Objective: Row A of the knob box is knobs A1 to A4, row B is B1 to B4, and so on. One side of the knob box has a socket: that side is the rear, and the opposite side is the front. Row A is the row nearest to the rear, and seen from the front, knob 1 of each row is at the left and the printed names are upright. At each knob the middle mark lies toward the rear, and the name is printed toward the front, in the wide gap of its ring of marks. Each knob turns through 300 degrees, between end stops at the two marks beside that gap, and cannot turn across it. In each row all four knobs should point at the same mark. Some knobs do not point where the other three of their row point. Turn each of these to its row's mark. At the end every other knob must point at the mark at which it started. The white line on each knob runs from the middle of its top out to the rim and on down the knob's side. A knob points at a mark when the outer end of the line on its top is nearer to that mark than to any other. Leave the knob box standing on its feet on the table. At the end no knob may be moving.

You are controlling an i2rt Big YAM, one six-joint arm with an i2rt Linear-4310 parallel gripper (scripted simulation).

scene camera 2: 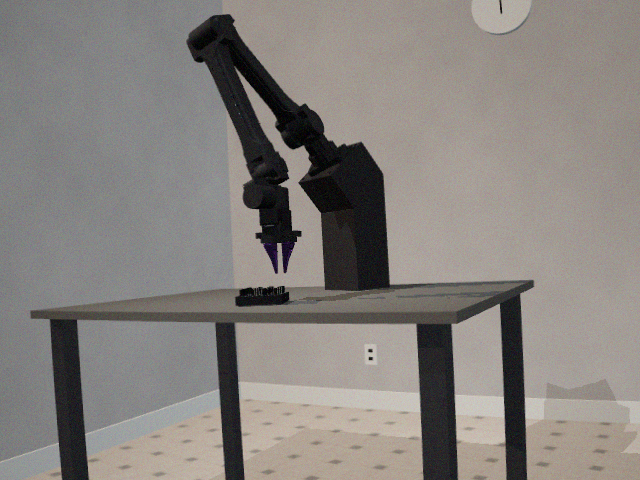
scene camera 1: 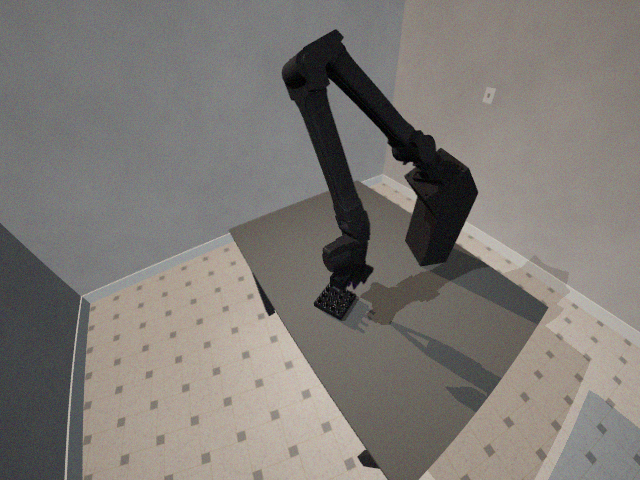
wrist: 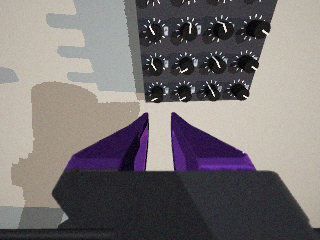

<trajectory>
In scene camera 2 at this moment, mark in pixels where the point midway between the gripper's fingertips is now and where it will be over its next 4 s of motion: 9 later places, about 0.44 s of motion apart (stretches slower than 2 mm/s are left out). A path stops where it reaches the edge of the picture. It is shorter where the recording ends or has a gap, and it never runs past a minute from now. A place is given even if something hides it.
My gripper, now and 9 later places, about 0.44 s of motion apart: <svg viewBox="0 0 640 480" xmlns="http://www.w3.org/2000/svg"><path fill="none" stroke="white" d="M280 273L280 265L281 266L281 271L281 277L282 281L282 282L282 283L282 286L282 288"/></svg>
</trajectory>
